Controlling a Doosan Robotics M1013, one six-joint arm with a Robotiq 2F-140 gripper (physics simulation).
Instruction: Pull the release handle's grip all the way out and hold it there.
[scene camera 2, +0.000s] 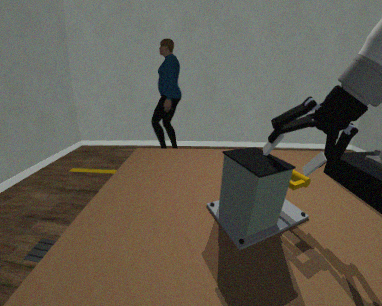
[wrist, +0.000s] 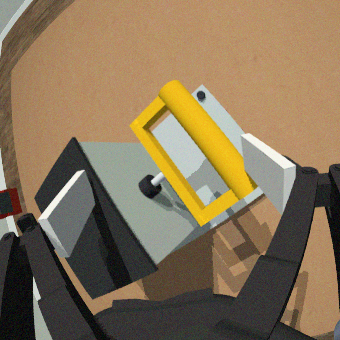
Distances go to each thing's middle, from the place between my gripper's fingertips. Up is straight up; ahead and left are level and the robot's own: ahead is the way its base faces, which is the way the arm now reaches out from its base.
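Scene:
With the base plate (scene camera 2: 290, 215), my hand is 14 cm above it, and it's also 3 cm to the right of the plate and 5 cm short of it.

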